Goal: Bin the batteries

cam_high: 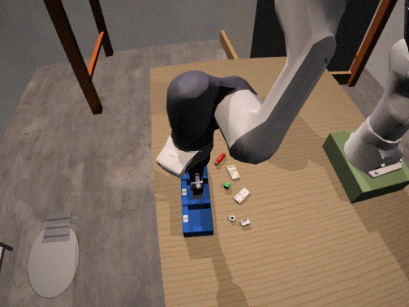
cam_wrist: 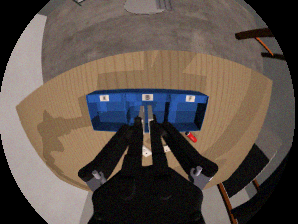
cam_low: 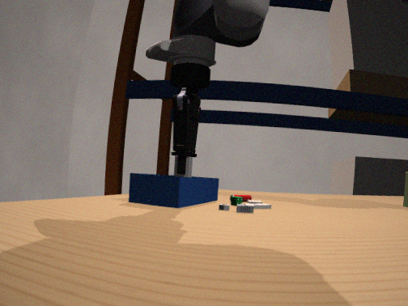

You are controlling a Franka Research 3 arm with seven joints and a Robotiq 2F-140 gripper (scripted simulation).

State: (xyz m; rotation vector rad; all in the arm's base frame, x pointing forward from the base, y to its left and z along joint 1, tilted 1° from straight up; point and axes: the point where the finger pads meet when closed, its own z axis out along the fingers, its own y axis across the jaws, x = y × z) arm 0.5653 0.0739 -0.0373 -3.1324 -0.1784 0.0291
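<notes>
Right now the blue bin is 3 cm below my hand and 1 cm ahead of it. Round my hand: grey ring (10 cm behind, 8 cm to the left, 5 cm below); red battery (14 cm to the right, 8 cm behind, 4 cm below); green cube (9 cm behind, 4 cm below, 3 cm to the right).
</notes>
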